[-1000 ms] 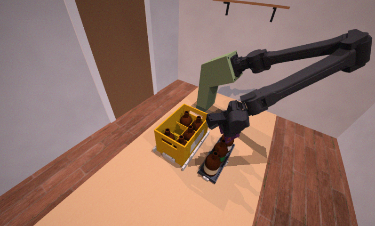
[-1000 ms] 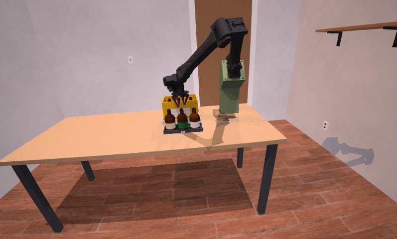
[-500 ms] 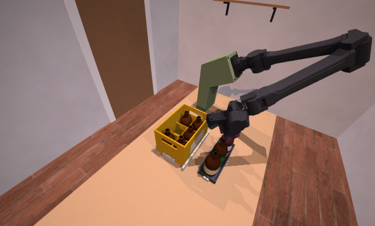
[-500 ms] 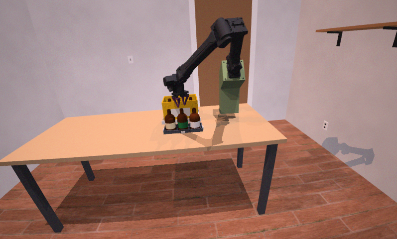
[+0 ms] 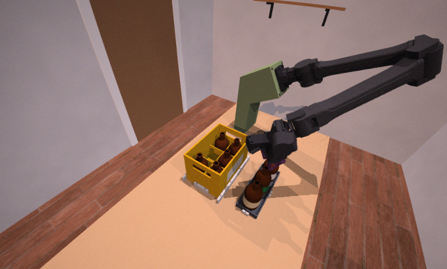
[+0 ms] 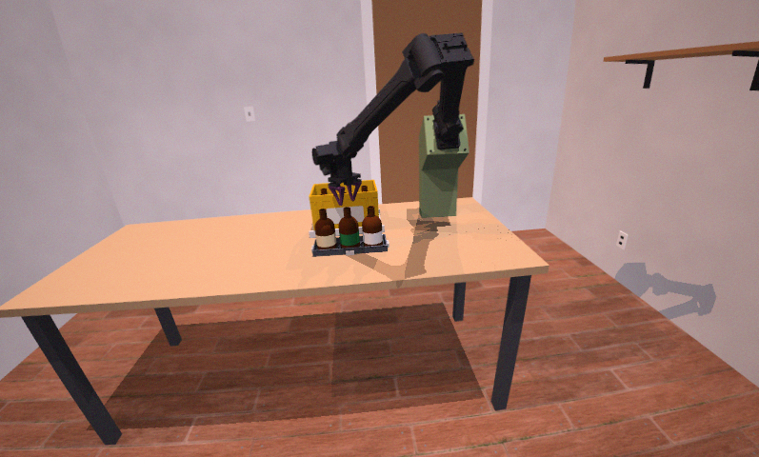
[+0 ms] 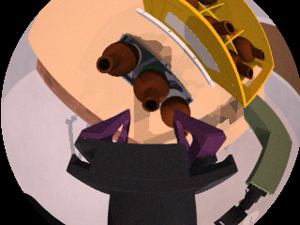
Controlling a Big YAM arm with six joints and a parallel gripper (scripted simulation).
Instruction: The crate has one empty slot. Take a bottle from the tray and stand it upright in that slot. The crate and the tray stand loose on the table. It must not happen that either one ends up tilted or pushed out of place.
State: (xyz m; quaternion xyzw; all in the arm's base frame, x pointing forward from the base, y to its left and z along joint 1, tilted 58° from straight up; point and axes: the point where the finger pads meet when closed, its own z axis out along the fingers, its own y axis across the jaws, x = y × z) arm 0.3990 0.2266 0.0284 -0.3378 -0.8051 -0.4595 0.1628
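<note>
Now: the glass bottle 100 mm below my hand. The rest, counted from my hand: dark tray (180 mm below); then yellow crate (20 mm ahead, 220 mm to the right, 100 mm below).
</note>
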